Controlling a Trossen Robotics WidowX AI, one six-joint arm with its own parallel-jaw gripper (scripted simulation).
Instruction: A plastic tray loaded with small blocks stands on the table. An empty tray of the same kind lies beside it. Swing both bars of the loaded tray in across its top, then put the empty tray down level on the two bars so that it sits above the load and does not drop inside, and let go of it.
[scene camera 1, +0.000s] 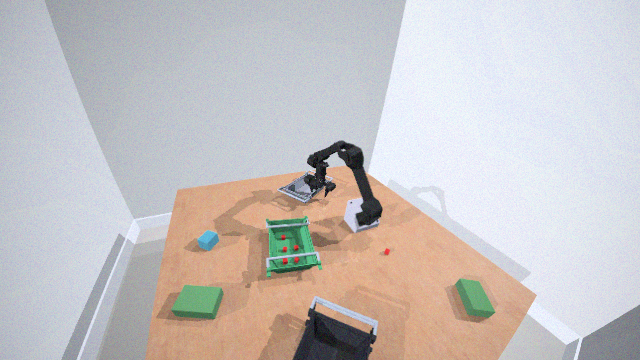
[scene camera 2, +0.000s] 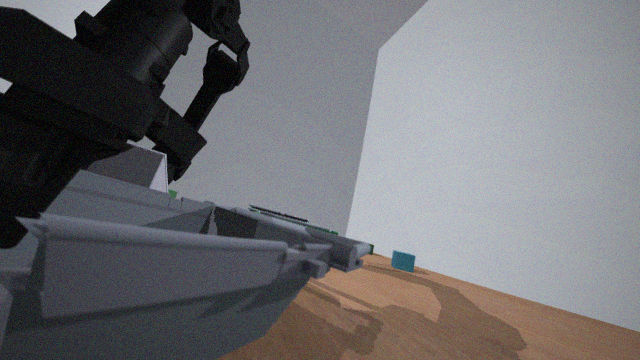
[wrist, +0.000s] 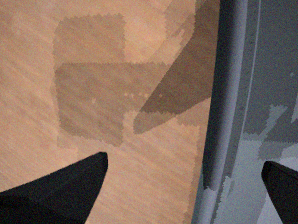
Note:
The gripper (scene camera 2: 23, 224) is open, with nothing in its grasp. Further things: a grey tray (wrist: 245, 128), a green slab (scene camera 1: 475, 300) and a green slab (scene camera 1: 200, 302).
The gripper shows as well in the wrist view (wrist: 185, 165).

